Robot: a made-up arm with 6 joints. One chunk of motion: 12 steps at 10 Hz.
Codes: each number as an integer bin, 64 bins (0 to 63) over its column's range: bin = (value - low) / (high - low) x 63, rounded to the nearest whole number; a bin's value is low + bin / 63 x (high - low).
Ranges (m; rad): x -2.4..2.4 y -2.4..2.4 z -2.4..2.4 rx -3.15..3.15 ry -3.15..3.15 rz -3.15..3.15
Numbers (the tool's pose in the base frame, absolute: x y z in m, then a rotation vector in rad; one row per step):
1: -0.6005 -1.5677 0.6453 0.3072 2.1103 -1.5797
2: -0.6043 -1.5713 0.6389 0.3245 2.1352 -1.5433
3: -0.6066 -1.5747 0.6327 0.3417 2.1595 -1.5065
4: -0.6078 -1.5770 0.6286 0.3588 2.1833 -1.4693
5: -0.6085 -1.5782 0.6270 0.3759 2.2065 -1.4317
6: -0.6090 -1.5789 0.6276 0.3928 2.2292 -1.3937
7: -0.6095 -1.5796 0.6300 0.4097 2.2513 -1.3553
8: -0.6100 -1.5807 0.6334 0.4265 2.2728 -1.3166
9: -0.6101 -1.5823 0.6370 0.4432 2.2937 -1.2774
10: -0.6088 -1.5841 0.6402 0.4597 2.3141 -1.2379
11: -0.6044 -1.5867 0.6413 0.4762 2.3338 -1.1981
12: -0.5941 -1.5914 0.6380 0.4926 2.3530 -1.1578
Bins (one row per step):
1: 24 11 40 35 53 16
2: 24 11 40 35 53 16
3: 24 11 40 35 53 16
4: 24 11 40 35 53 17
5: 24 11 40 35 54 17
6: 24 11 40 35 54 18
7: 24 11 40 36 54 18
8: 23 11 40 36 54 18
9: 23 11 40 36 54 19
10: 24 11 40 36 55 19
11: 24 11 40 36 55 20
12: 24 11 40 36 55 20

